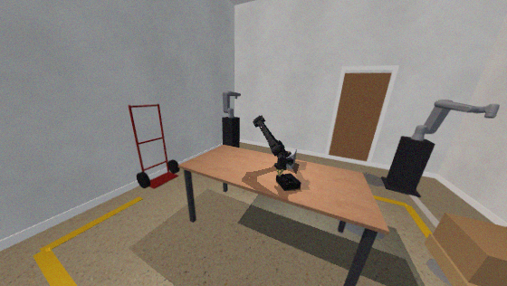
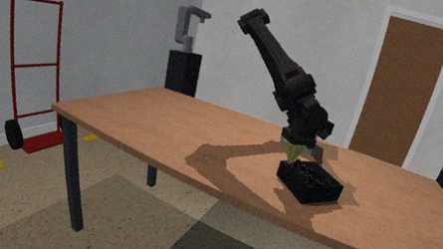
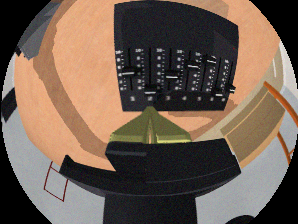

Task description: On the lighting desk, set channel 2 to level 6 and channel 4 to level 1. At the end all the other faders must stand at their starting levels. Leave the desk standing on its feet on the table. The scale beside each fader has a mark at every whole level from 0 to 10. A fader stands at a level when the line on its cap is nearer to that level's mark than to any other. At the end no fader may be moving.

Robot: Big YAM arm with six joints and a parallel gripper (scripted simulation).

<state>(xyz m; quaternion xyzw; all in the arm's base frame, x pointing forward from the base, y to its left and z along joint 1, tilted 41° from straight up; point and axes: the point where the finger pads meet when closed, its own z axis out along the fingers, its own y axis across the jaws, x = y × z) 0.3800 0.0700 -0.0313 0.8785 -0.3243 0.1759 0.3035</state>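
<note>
My gripper is now 70 mm to the right of the fader cap, 10 mm past it and 10 mm above it.
</note>
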